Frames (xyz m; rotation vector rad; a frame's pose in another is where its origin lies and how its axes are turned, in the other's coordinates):
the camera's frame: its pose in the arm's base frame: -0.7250 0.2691 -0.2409 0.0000 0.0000 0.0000
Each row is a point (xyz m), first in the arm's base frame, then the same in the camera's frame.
Working: the arm's base frame: its pose in the camera's frame: 0.7250 -0.2691 0.2409 0.0000 0.0000 0.0000

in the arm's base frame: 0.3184 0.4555 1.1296
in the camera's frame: 1.0434 0.1864 1.3705
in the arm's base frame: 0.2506 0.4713 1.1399
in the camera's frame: 0.9756 0.2022 1.3808
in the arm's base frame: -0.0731 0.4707 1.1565
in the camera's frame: 0.6519 0.2016 1.3974
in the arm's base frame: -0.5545 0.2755 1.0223
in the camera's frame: 0.1705 0.0064 1.2632
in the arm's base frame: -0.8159 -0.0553 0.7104
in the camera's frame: -0.0909 -0.3244 0.9513
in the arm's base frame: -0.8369 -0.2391 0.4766
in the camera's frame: -0.1119 -0.5082 0.7175
